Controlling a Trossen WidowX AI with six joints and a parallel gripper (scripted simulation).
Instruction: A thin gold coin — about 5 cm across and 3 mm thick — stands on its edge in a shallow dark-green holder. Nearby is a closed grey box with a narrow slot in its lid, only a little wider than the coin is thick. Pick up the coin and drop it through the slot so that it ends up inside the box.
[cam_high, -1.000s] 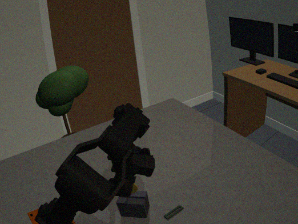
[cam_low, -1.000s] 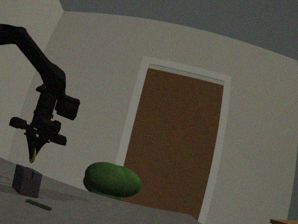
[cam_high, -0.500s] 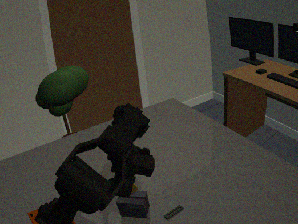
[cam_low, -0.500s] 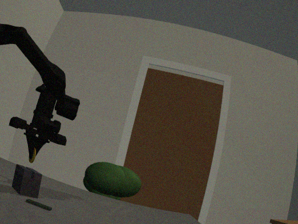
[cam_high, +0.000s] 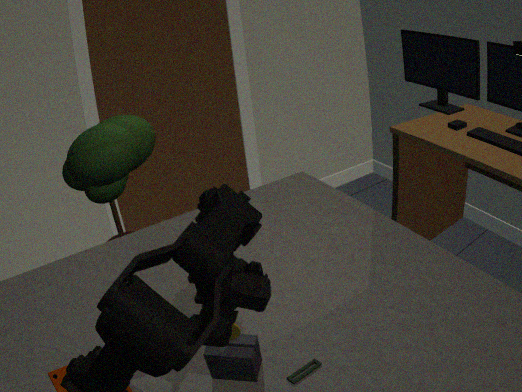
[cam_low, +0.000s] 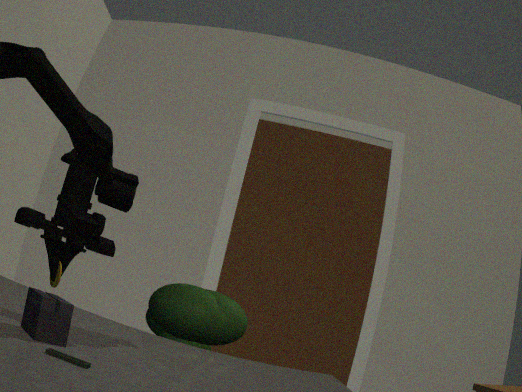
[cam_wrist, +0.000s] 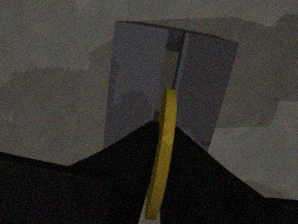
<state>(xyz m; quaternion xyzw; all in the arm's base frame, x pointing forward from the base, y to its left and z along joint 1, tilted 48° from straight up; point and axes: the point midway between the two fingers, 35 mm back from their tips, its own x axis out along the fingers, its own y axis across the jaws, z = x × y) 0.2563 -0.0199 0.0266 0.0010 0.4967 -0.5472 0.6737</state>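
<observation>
Now: gripper tip 10 mm below the gold coin.
</observation>
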